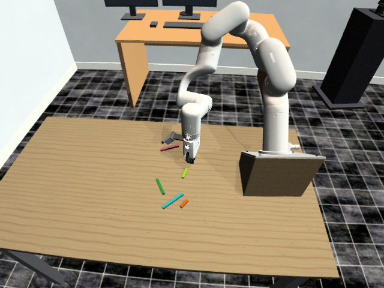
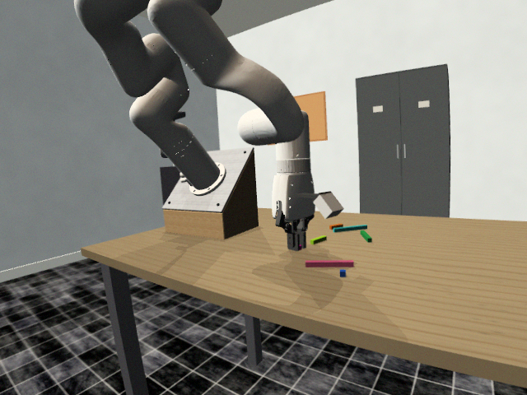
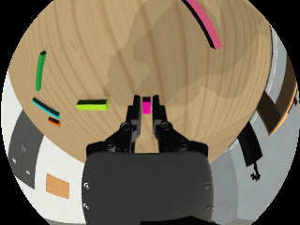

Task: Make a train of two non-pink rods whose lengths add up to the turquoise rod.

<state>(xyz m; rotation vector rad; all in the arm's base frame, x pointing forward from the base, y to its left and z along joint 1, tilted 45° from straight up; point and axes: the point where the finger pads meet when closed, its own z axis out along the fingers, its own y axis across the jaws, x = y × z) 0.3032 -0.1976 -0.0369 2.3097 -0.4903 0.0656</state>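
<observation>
The magenta rod is 20 mm below my hand. From my hand the other things lie so: blue rod: 130 mm to the right, 130 mm ahead, 20 mm below; lime rod: 70 mm to the left, 30 mm ahead, 20 mm below; pink rod: 100 mm ahead, 90 mm to the right, 20 mm below.
</observation>
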